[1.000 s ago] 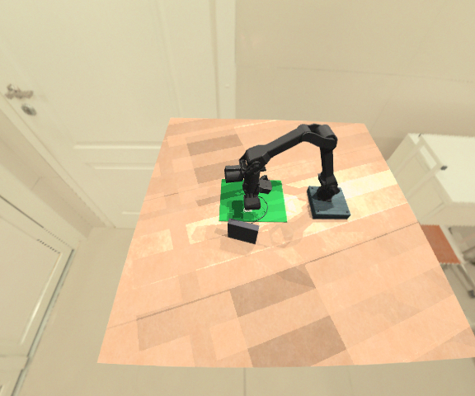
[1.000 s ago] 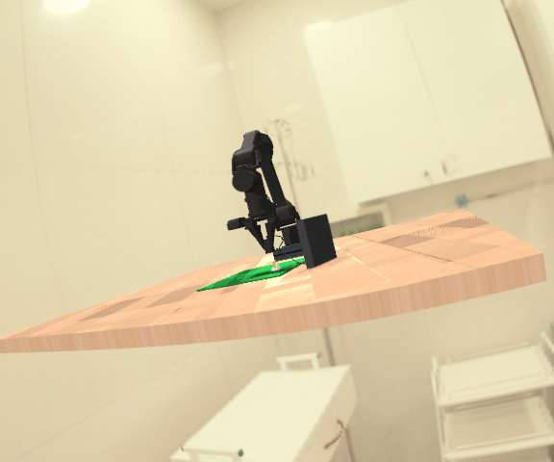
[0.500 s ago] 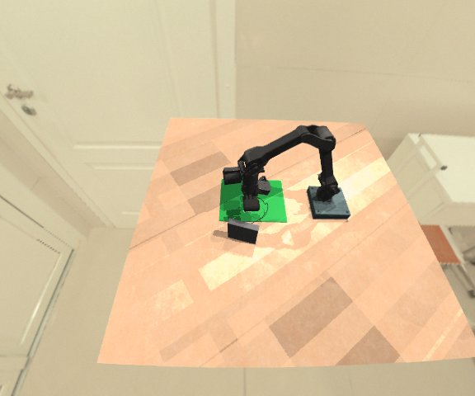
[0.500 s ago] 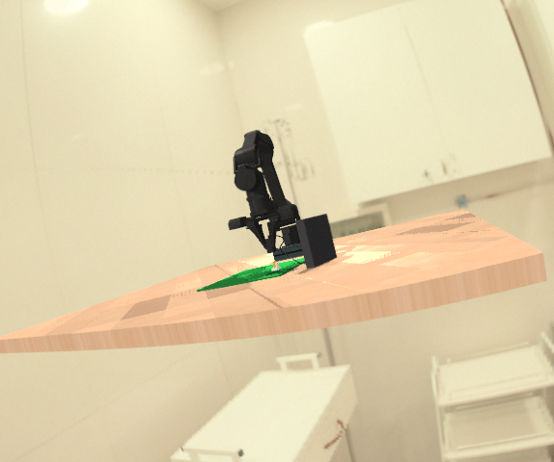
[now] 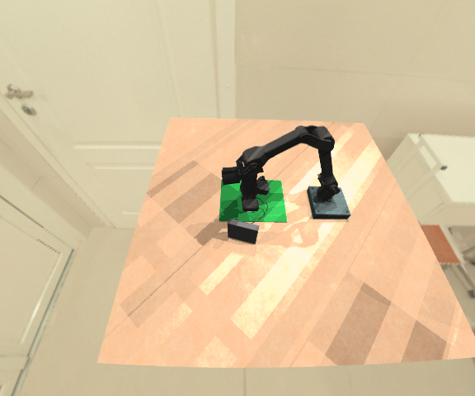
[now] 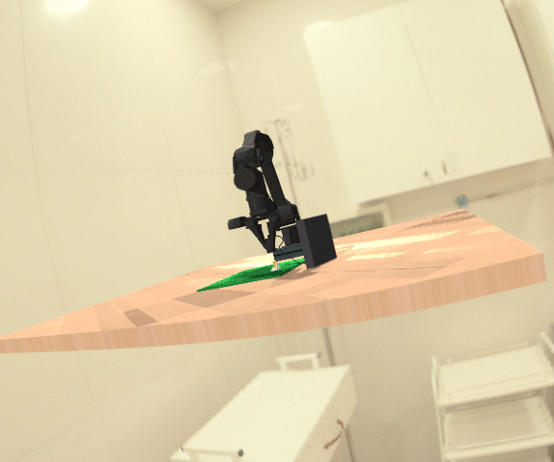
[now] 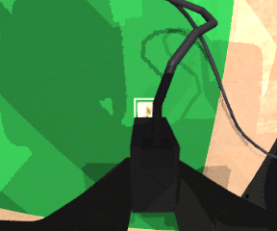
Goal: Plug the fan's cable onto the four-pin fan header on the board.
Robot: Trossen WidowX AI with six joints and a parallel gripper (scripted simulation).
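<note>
Now: the white four-pin fan header 10 mm behind my gripper tip and 60 mm below it. The rest, counted from my gripper tip: black fan plug (10 mm behind, 10 mm above); black fan box (10 mm behind, 130 mm to the left, 10 mm below); green board (20 mm behind, 70 mm to the right, 80 mm below).
</note>
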